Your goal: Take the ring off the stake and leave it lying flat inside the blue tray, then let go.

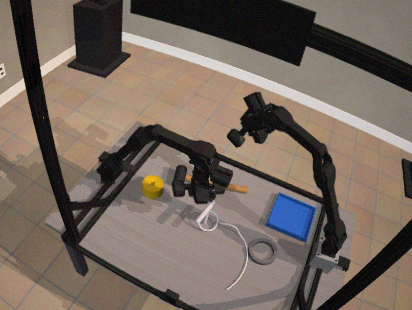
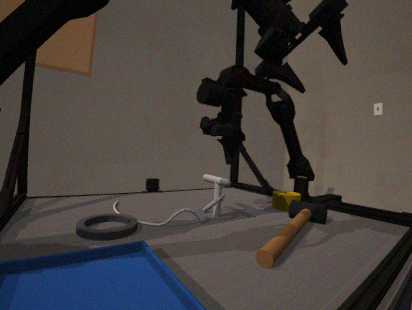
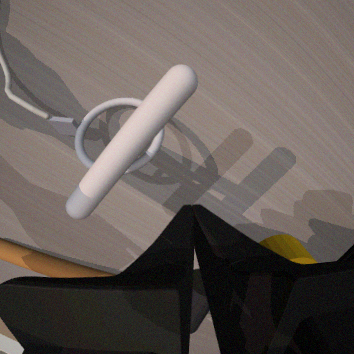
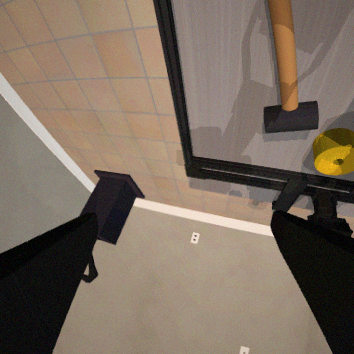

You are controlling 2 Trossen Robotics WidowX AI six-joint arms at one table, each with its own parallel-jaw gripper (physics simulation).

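Seen in the pictures: left gripper, between the fingertips: (image 2: 228,164) (image 3: 191,212); right gripper, between the fingertips: (image 1: 234,127) (image 2: 323,79) (image 4: 186,220); left arm's base, origin of its link: (image 1: 108,178) (image 4: 323,198); right arm's base, origin of its link: (image 1: 329,249).
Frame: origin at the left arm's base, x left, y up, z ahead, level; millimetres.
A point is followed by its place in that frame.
Observation:
The white T-shaped stake (image 1: 204,214) {x -239, y 84, z 394 mm} (image 2: 217,201) (image 3: 132,140) stands upright on the table. A thin white ring (image 1: 209,230) {x -251, y -14, z 427 mm} (image 2: 213,203) {x -201, y 25, z 456 mm} (image 3: 81,137) {x -215, y 13, z 456 mm} hangs tilted around its post, below the crossbar. A pale cord (image 1: 245,245) {x -327, y -15, z 566 mm} (image 2: 170,219) {x -264, y -3, z 545 mm} (image 3: 25,104) {x -245, y 16, z 510 mm} runs from the ring across the table. The blue tray (image 1: 290,216) {x -191, y -14, z 796 mm} (image 2: 90,285) {x -217, y -14, z 779 mm} is empty. My left gripper (image 2: 229,162) {x -201, y 119, z 359 mm} (image 3: 191,212) {x -201, y 119, z 359 mm} is shut and empty, pointing down, higher than the stake and beside it. My right gripper (image 2: 324,77) {x 27, y 294, z 508 mm} (image 4: 186,220) {x 27, y 294, z 508 mm} is open and empty, high up near the table's back edge.
A thick dark grey ring (image 1: 262,261) {x -410, y -5, z 621 mm} (image 2: 106,233) {x -315, y -7, z 674 mm} lies flat between the cord and the tray. A hammer (image 1: 235,188) {x -46, y 5, z 560 mm} (image 2: 287,237) {x -21, y 6, z 542 mm} (image 3: 50,265) {x -38, y 6, z 522 mm} (image 4: 285,65) {x -3, y 15, z 423 mm} lies behind the stake. A yellow cylinder (image 1: 152,187) {x -68, y 30, z 197 mm} (image 2: 286,200) {x -42, y 14, z 244 mm} (image 3: 287,247) {x -90, y 10, z 207 mm} (image 4: 332,152) {x -38, y 30, z 229 mm} stands near the hammer's head.

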